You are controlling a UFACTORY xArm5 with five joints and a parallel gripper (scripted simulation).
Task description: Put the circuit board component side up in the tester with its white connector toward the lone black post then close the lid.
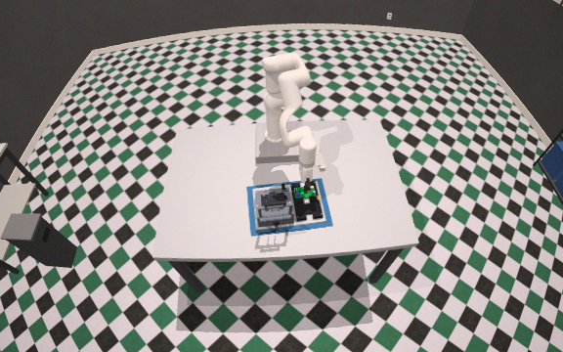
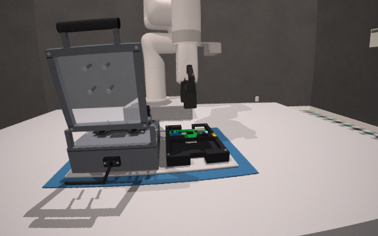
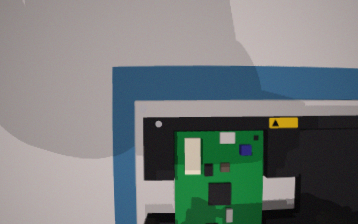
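Now: hand 9 cm above the green circuit board. Also, from my hand: black block: 11 cm to the right, 2 cm below, 1 cm ahead; then clear lid: 20 cm ahead, 15 cm to the right, 7 cm above; then grey tester: 12 cm to the right, 11 cm ahead.
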